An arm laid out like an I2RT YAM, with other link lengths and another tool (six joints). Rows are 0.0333 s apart.
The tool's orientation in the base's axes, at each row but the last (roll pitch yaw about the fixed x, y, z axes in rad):
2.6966 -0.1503 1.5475
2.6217 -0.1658 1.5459
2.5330 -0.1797 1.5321
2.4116 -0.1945 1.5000
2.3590 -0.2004 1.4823
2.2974 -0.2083 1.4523
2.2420 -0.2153 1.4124
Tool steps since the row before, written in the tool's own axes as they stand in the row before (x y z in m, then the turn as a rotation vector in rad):
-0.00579 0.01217 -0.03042 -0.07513 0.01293 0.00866
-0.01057 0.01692 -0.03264 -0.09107 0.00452 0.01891
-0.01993 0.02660 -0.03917 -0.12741 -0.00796 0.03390
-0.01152 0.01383 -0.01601 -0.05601 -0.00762 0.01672
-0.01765 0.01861 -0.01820 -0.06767 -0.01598 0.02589
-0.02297 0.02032 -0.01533 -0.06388 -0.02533 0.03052
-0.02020 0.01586 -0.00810 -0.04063 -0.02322 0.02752
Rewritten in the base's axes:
-0.00236 -0.01057 0.03146 0.01367 -0.07428 -0.01348
-0.00194 -0.01644 0.03448 0.01114 -0.08779 -0.02900
-0.00166 -0.02803 0.04302 0.00821 -0.11998 -0.05462
-0.00146 -0.01533 0.01853 0.00181 -0.05182 -0.02804
-0.00163 -0.02242 0.02199 0.00156 -0.06079 -0.04250
-0.00125 -0.02777 0.02007 -0.00049 -0.05472 -0.05157
-0.00022 -0.02372 0.01274 0.00195 -0.03287 -0.04316

